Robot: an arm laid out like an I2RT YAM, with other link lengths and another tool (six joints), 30 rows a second.
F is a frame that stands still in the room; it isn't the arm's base.
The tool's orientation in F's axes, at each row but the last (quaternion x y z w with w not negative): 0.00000, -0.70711, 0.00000, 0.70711; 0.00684, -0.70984, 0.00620, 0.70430; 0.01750, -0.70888, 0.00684, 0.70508; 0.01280, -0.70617, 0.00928, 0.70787; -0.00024, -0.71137, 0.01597, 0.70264; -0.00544, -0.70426, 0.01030, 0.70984; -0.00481, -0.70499, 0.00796, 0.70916; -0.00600, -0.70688, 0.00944, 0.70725
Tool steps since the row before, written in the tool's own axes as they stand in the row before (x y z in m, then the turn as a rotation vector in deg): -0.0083, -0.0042, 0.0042, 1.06, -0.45, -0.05; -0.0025, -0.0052, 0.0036, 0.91, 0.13, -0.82; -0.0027, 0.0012, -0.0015, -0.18, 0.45, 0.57; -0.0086, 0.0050, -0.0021, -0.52, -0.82, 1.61; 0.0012, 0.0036, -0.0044, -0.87, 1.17, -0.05; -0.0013, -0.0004, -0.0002, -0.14, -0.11, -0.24; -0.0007, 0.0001, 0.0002, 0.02, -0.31, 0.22; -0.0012, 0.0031, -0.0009, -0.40, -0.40, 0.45
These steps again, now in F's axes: -0.0042, -0.0042, -0.0083, 0.05, -0.45, 1.06; -0.0035, -0.0053, -0.0025, 0.81, 0.14, 0.92; 0.0015, 0.0013, -0.0027, -0.58, 0.43, -0.18; 0.0019, 0.0051, -0.0086, -1.58, -0.87, -0.52; 0.0043, 0.0037, 0.0012, 0.04, 1.15, -0.90; 0.0002, -0.0004, -0.0013, 0.24, -0.11, -0.14; -0.0002, 0.0001, -0.0007, -0.22, -0.31, 0.03; 0.0009, 0.0031, -0.0013, -0.45, -0.41, -0.39
